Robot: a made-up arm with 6 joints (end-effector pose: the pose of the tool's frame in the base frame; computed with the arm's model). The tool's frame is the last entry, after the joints. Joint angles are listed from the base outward.
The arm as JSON. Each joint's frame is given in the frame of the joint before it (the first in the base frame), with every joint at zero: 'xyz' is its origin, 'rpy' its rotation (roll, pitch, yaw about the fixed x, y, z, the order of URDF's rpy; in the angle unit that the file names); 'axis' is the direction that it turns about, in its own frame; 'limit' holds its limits. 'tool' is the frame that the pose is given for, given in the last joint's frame.
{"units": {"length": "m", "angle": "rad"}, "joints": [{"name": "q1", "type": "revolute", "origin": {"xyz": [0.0, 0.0, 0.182], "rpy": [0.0, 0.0, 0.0]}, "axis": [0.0, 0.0, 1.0], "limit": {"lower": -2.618, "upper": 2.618}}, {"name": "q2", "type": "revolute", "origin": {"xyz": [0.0, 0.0, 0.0], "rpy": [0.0, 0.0, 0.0]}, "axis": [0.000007, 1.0, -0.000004], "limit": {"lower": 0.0, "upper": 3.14}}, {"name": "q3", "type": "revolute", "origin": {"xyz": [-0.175, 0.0, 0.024], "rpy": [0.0, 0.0, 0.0]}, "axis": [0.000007, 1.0, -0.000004], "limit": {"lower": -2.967, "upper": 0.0}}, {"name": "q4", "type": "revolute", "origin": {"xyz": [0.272, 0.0, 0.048], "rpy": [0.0, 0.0, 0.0]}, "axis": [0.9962, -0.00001, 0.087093], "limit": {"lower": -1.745, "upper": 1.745}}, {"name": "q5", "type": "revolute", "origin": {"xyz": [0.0, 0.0, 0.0], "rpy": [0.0, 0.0, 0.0]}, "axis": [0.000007, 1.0, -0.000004], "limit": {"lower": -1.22, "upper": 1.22}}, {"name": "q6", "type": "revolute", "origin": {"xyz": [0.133, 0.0, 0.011], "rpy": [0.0, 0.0, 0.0]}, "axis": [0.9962, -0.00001, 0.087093], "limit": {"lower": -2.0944, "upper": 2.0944}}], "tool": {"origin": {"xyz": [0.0, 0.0, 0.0], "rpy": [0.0, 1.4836, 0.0]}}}
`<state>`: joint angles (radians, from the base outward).
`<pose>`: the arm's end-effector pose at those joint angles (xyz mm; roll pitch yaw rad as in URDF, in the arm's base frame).
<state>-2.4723 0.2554 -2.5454 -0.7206 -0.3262 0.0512</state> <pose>403.0 283.4 487.2 0.7378 -0.8617 2.6920</pose>
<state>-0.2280 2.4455 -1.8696 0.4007 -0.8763 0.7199</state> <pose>501.4 -157.2 210.6 1.2024 0.4505 0.8539</pose>
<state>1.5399 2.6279 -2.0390 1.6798 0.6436 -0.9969</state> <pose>-64.2 516.8 92.5 1.9685 0.5631 -2.2686</pose>
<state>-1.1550 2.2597 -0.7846 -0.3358 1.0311 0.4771</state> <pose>9.6 -115.3 -51.0 -2.5916 -0.6990 1.6077</pose>
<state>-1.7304 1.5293 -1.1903 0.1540 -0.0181 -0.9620</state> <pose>-66.8 -413.5 281.1 -1.8890 0.7364 2.7614</pose>
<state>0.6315 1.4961 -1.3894 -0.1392 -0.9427 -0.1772</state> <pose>287.7 229.0 482.1 -0.2972 0.5990 0.3178</pose>
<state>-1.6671 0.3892 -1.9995 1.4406 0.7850 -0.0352</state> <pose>113.8 201.2 635.3 -0.2066 0.7542 -0.3957</pose>
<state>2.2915 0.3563 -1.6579 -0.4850 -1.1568 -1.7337</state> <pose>106.3 -207.2 613.4 0.9968 0.0523 0.1541</pose>
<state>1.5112 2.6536 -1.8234 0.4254 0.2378 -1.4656</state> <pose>14.2 460.4 -34.7 -2.6299 0.3618 -0.4533</pose>
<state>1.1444 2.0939 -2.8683 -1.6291 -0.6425 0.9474</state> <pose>69.4 344.6 624.5 -0.9234 0.2471 0.5858</pose>
